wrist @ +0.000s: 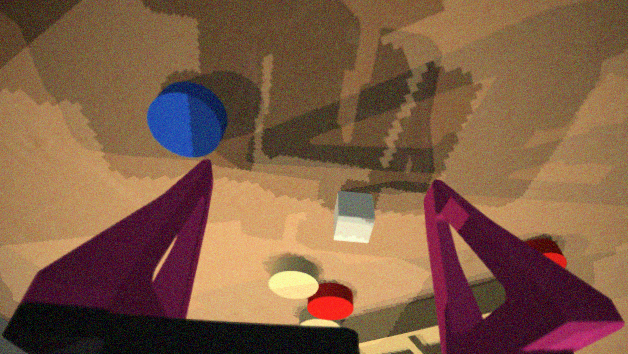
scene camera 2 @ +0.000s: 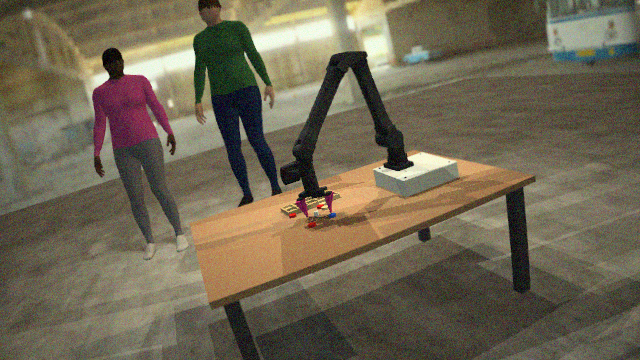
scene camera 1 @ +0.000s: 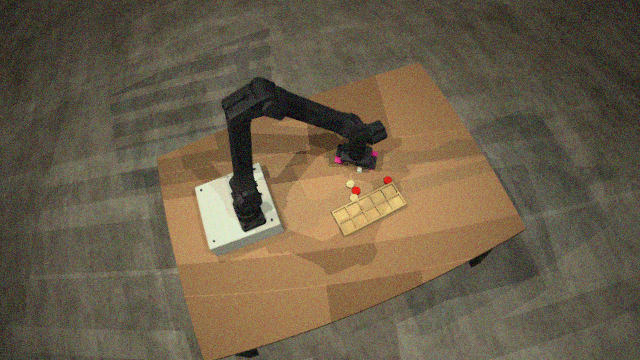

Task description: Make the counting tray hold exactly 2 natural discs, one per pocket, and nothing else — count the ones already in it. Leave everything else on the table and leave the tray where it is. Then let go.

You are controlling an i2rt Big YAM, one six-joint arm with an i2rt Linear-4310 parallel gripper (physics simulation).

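Note:
The tan counting tray (scene camera 1: 375,219) (scene camera 2: 286,210) has two rows of pockets; I can make out no disc in it. One natural disc (scene camera 1: 350,184) (wrist: 293,284) lies on the table. Another natural disc (scene camera 1: 354,197) (wrist: 320,324) lies close to the tray's edge. A red disc (scene camera 1: 356,190) (wrist: 330,304) lies between them. My gripper (scene camera 1: 356,157) (scene camera 2: 319,214) (wrist: 324,180) is open and empty above the table, beyond the natural discs from the tray. A small white-grey cube (scene camera 1: 359,170) (wrist: 354,217) shows between the fingers in the wrist view, on the table.
A blue disc (scene camera 2: 332,215) (wrist: 185,121) lies near the left finger in the wrist view. A second red disc (scene camera 1: 387,180) (scene camera 2: 292,215) lies beside the tray's far end. Another red disc (scene camera 2: 312,225) lies near the gripper. The arm's white base (scene camera 1: 215,215) (scene camera 2: 420,176) stands on the table.

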